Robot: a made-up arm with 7 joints.
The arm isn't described. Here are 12 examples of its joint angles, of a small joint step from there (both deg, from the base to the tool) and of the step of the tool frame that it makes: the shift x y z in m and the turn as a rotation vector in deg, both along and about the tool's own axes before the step.
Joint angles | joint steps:
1: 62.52 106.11 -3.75 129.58 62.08 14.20 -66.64 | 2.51 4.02 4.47 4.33 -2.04 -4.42 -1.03
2: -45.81 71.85 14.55 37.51 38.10 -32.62 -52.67 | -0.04 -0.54 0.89 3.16 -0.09 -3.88 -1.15
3: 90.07 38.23 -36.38 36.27 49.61 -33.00 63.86 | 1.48 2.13 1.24 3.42 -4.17 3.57 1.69
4: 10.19 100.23 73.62 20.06 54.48 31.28 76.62 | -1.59 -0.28 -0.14 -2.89 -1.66 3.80 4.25
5: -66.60 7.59 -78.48 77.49 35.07 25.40 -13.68 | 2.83 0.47 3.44 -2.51 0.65 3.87 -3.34
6: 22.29 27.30 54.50 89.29 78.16 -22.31 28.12 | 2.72 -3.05 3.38 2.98 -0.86 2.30 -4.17
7: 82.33 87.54 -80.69 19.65 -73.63 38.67 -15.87 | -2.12 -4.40 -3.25 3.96 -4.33 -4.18 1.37
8: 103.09 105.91 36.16 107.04 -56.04 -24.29 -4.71 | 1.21 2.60 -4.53 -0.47 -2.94 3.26 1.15
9: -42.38 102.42 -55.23 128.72 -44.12 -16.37 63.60 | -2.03 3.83 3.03 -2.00 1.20 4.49 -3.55
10: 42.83 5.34 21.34 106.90 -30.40 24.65 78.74 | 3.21 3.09 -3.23 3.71 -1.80 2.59 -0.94
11: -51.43 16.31 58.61 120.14 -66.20 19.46 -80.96 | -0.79 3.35 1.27 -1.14 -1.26 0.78 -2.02
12: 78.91 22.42 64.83 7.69 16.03 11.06 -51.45 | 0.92 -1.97 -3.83 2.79 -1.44 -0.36 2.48
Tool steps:
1: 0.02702 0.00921 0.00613 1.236 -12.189 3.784
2: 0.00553 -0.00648 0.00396 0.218 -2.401 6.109
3: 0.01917 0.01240 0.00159 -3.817 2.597 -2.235
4: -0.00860 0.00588 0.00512 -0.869 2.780 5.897
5: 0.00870 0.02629 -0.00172 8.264 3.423 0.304
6: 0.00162 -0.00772 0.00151 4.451 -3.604 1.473
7: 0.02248 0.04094 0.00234 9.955 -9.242 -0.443
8: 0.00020 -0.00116 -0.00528 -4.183 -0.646 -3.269
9: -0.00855 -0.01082 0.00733 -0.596 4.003 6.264
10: 0.02387 0.00750 0.00629 3.182 0.614 -5.991
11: -0.00532 -0.01145 -0.00504 4.387 -3.174 -0.444
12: -0.00580 -0.00822 0.01047 -4.049 -4.593 -2.321
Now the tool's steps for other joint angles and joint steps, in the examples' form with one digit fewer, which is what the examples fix.
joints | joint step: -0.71 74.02 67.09 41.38 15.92 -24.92 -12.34 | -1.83 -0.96 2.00 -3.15 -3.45 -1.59 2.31
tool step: -0.0131 0.0081 0.0087 -2.60 1.72 -3.97
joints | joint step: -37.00 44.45 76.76 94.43 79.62 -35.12 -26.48 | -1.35 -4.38 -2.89 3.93 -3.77 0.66 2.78
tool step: 0.0019 0.0079 0.0221 -4.81 2.98 -4.14
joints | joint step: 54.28 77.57 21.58 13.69 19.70 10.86 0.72 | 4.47 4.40 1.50 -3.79 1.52 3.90 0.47
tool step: 0.0152 0.0293 0.0024 3.03 3.35 7.54
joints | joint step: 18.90 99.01 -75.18 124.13 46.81 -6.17 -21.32 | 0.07 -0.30 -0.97 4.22 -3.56 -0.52 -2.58
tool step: 0.0076 -0.0115 0.0031 -1.40 -3.95 -1.09
